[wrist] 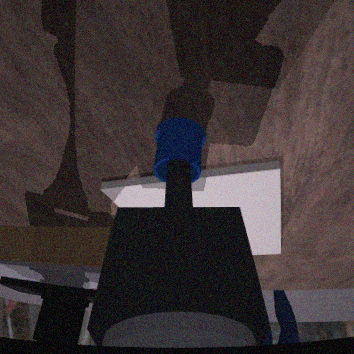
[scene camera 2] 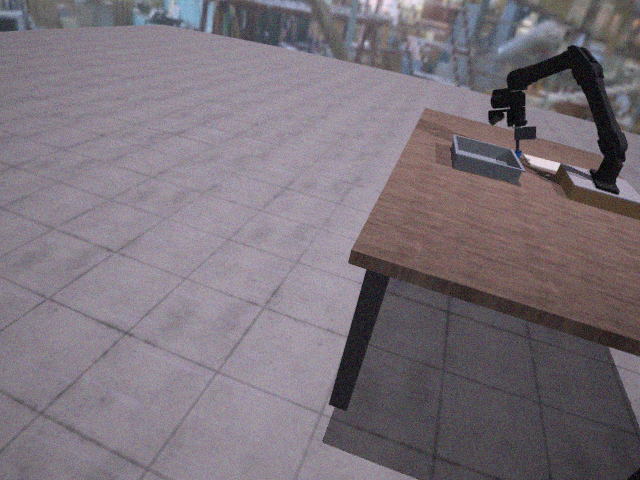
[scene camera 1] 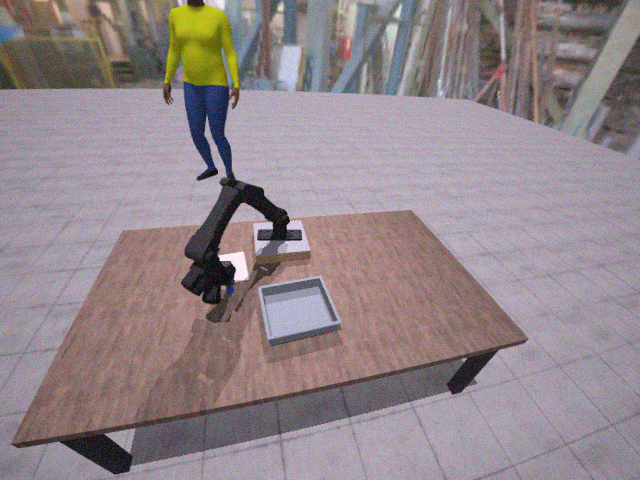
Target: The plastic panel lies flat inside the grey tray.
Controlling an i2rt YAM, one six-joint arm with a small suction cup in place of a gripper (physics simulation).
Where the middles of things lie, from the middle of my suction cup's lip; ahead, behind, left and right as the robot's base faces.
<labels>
I see my suction cup 120 mm past the white plastic panel (wrist: 255, 188), 20 mm to the left of it and 10 mm above it. The rest, counted from my suction cup: grey tray (scene camera 1: 292, 310) 110 mm ahead, 250 mm to the left, 20 mm above.
</labels>
